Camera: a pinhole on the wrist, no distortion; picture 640 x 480 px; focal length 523.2 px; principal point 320.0 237.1 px. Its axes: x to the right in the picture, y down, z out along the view. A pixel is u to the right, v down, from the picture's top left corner.
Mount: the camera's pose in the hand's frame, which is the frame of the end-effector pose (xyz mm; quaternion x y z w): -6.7 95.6 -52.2 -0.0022 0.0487 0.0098 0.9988
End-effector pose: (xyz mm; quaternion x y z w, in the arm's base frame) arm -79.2 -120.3 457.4 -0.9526 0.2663 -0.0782 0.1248
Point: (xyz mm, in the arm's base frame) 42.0 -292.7 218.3
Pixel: 597.9 327.6
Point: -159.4 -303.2 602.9
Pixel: behind the camera
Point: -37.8 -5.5 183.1
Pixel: 200.7 30.0
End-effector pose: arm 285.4 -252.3 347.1 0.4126 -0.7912 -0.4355 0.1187
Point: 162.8 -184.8 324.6
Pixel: 378.0 152.4
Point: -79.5 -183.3 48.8
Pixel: 519.9 112.3
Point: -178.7 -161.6 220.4
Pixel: 561.0 326.9
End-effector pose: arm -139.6 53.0 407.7 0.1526 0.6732 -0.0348 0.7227
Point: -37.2 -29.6 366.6
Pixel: outside the picture
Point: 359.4 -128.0 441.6
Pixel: 258.0 114.0
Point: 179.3 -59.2 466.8
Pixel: 211.6 86.5
